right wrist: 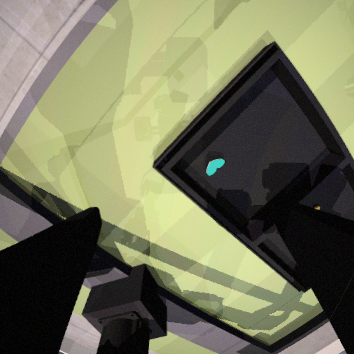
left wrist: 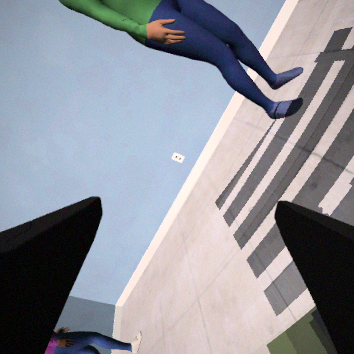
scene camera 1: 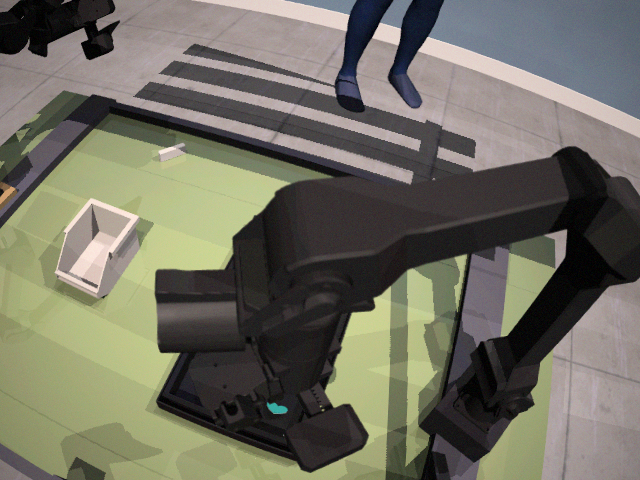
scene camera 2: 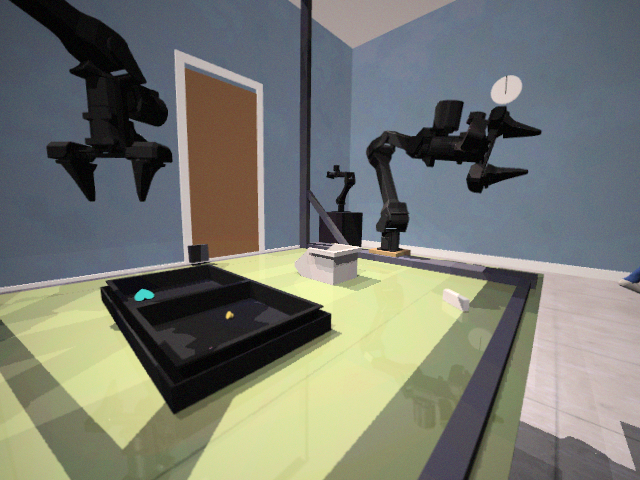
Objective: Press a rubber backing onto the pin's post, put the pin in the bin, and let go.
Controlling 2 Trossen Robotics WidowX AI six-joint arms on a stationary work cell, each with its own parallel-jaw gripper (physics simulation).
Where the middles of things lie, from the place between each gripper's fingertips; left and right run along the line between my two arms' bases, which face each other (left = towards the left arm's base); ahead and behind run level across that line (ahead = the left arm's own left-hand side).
The white bin [scene camera 1: 100, 242] is 360 mm behind my left hand, 260 mm below it and 230 mm to the right of it. Round my left hand: black tray [scene camera 2: 170, 334] 540 mm to the right, 340 mm behind, 270 mm below.
The black tray is 180 mm ahead of my right hand, 80 mm to the left of it and 160 mm below it. From my right hand the other things lie so: white bin 150 mm ahead, 400 mm to the left, 150 mm below.
